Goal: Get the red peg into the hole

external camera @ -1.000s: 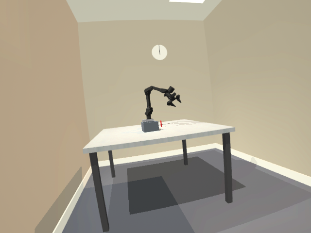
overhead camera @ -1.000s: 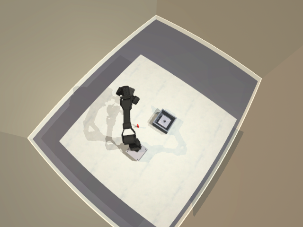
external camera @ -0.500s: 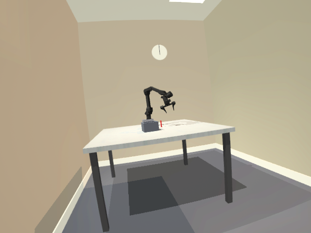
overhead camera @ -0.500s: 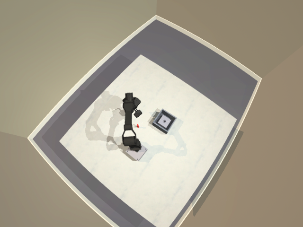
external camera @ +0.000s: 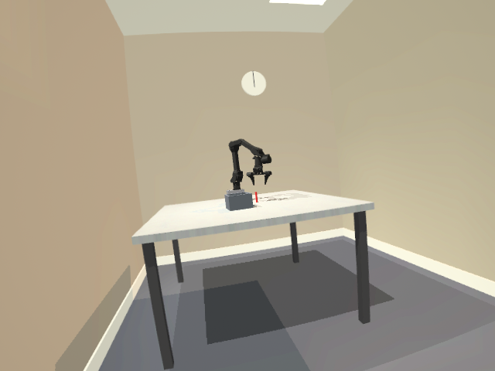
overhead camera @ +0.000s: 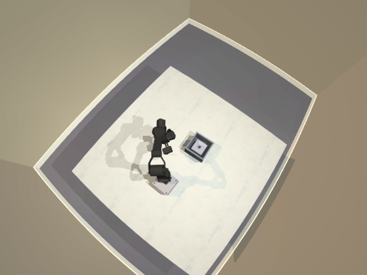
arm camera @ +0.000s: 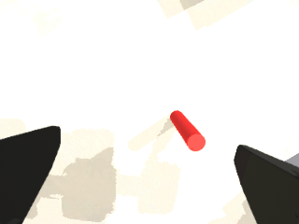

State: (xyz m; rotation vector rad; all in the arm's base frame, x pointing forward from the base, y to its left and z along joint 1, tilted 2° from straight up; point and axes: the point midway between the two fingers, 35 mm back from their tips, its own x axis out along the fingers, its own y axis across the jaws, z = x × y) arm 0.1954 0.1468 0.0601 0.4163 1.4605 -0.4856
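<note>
Now: the red peg 9 cm below my gripper tip, 3 cm to the right of it and 3 cm behind it. From my gripper tip the other things lie so: grey box: 19 cm to the right, 15 cm ahead, 11 cm below.
</note>
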